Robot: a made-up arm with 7 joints. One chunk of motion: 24 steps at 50 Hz.
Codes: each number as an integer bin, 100 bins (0 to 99) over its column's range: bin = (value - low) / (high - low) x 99, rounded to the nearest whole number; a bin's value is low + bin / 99 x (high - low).
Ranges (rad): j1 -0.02..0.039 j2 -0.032..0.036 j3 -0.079..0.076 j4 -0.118..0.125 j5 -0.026..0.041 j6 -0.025..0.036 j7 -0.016..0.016
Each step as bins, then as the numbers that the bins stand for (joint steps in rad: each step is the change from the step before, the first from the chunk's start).
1 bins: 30 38 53 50 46 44 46
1 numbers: -0.00212 -0.00590 0.00398 0.00473 0.00513 0.00211 -0.00113
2 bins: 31 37 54 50 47 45 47
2 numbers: -0.00153 -0.00659 0.00555 0.00473 0.00581 0.00273 -0.00081
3 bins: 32 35 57 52 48 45 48
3 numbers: -0.00093 -0.00796 0.01024 0.00964 0.00648 0.00273 -0.00048
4 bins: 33 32 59 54 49 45 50
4 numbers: -0.00033 -0.01002 0.01337 0.01455 0.00716 0.00273 0.00016
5 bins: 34 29 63 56 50 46 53
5 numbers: 0.00026 -0.01208 0.01964 0.01945 0.00784 0.00334 0.00113
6 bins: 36 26 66 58 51 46 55
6 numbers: 0.00145 -0.01414 0.02433 0.02436 0.00852 0.00334 0.00178
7 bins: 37 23 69 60 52 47 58
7 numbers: 0.00205 -0.01620 0.02903 0.02927 0.00919 0.00396 0.00275
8 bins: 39 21 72 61 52 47 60
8 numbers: 0.00324 -0.01758 0.03373 0.03173 0.00919 0.00396 0.00339
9 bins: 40 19 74 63 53 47 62
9 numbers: 0.00384 -0.01895 0.03686 0.03664 0.00987 0.00396 0.00404
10 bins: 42 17 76 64 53 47 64
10 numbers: 0.00503 -0.02032 0.03999 0.03909 0.00987 0.00396 0.00469
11 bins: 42 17 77 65 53 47 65
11 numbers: 0.00503 -0.02032 0.04156 0.04155 0.00987 0.00396 0.00501
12 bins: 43 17 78 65 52 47 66
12 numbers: 0.00563 -0.02032 0.04312 0.04155 0.00919 0.00396 0.00533
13 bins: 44 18 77 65 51 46 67
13 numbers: 0.00622 -0.01964 0.04156 0.04155 0.00852 0.00334 0.00566
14 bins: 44 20 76 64 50 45 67
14 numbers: 0.00622 -0.01826 0.03999 0.03909 0.00784 0.00273 0.00566
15 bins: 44 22 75 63 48 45 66
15 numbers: 0.00622 -0.01689 0.03842 0.03664 0.00648 0.00273 0.00533
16 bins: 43 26 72 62 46 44 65
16 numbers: 0.00563 -0.01414 0.03373 0.03418 0.00513 0.00211 0.00501
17 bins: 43 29 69 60 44 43 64
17 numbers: 0.00563 -0.01208 0.02903 0.02927 0.00378 0.00149 0.00469
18 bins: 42 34 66 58 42 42 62
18 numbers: 0.00503 -0.00865 0.02433 0.02436 0.00242 0.00088 0.00404
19 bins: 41 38 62 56 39 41 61
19 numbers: 0.00443 -0.00590 0.01807 0.01945 0.00039 0.00026 0.00372
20 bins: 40 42 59 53 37 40 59
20 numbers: 0.00384 -0.00315 0.01337 0.01209 -0.00096 -0.00035 0.00307
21 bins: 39 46 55 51 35 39 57
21 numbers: 0.00324 -0.00040 0.00711 0.00718 -0.00231 -0.00097 0.00242
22 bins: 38 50 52 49 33 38 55
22 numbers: 0.00265 0.00234 0.00241 0.00227 -0.00367 -0.00159 0.00178
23 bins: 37 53 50 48 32 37 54
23 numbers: 0.00205 0.00440 -0.00072 -0.00018 -0.00434 -0.00220 0.00145
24 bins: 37 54 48 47 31 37 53
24 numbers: 0.00205 0.00509 -0.00385 -0.00264 -0.00502 -0.00220 0.00113
